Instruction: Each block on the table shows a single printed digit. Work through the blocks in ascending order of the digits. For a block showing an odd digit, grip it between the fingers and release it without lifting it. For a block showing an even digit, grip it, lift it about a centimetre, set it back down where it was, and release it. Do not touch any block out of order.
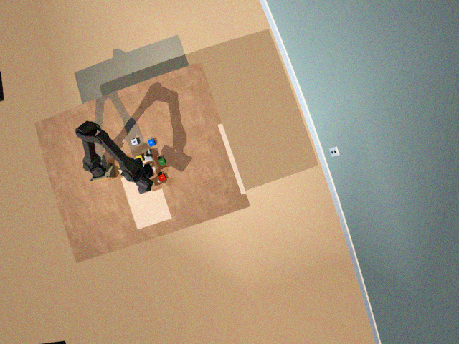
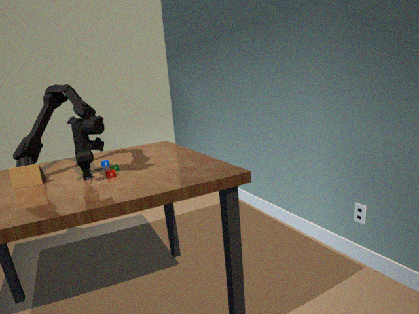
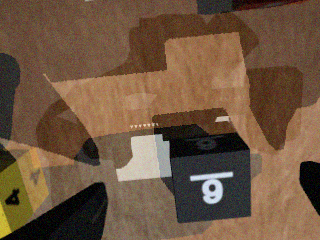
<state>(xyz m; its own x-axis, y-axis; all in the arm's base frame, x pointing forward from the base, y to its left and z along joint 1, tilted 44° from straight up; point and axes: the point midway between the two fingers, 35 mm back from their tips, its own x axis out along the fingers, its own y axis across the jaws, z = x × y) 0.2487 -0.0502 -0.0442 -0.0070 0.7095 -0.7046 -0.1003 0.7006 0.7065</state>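
The black block lies right at my gripper tip. Also, from my gripper tip: yellow block: 110 mm to the left, 10 mm behind; then green block: 110 mm ahead, 60 mm to the left; then red block: 90 mm ahead, 30 mm to the right.
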